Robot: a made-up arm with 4 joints.
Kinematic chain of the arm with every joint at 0, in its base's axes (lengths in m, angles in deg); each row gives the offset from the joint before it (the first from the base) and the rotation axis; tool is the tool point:
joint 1: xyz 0 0 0.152 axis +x
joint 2: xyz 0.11 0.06 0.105 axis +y
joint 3: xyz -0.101 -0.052 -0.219 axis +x
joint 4: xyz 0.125 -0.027 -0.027 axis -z
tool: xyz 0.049 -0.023 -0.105
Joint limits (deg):
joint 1: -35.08..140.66
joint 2: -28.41..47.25
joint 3: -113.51..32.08
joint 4: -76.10..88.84
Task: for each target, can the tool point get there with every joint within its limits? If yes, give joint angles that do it. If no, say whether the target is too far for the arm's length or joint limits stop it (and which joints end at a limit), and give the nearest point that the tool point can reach.
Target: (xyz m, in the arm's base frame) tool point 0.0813 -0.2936 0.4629
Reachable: no: joint limits stop it (at a limit: joint 1, joint 2) | nearest point 0.0056 -0.1178 0.2174 | short by 0.311 m
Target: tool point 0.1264 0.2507 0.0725
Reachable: yes | joints 74.53 8.27 16.23 8.44
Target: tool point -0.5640 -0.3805 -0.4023
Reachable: no: too far | nearest point -0.1357 -0.0961 0.0016 | short by 0.654 m
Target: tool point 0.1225 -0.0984 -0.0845
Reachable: yes | joints -12.06 9.66 -1.41 1.87
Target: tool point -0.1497 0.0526 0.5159
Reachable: no: joint limits stop it (at a limit: joint 1, joint 3) | nearest point -0.0688 0.0578 0.3426 | short by 0.191 m
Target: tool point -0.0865 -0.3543 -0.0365
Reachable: no: joint limits stop it (at a limit: joint 1) | nearest point -0.0263 -0.1883 0.0202 | short by 0.186 m
